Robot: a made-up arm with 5 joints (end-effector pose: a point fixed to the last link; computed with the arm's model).
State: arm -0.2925 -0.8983 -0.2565 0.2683 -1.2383
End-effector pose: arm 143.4 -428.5 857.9 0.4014 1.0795 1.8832
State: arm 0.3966 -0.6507 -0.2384 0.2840 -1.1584
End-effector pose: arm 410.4 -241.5 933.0 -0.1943 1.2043 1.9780
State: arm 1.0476 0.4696 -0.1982 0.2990 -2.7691
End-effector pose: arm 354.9 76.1 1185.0 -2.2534 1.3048 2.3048
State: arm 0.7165 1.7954 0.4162 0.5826 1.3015
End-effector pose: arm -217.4 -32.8 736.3 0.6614 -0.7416 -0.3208
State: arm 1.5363 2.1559 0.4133 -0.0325 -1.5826
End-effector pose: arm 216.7 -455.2 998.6 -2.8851 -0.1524 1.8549
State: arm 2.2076 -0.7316 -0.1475 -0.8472 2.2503
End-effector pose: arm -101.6 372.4 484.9 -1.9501 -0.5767 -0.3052
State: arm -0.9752 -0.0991 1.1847 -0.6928 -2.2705
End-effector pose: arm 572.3 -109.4 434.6 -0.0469 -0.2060 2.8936
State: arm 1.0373 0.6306 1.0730 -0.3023 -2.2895
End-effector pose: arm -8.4 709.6 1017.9 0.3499 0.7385 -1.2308
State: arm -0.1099 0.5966 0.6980 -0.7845 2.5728
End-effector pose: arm 398.2 328.3 817.7 -0.7775 -0.0277 -2.2377
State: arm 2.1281 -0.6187 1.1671 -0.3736 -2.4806
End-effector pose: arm -491.6 213.4 279.8 -0.7089 -0.3479 -0.1442
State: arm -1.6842 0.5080 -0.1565 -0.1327 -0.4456
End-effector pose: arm -356.7 305.9 1016.2 -1.1786 0.6280 -1.6004
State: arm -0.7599 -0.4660 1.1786 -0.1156 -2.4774
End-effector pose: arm 644.2 117.0 425.0 -0.6531 -0.0161 3.1373
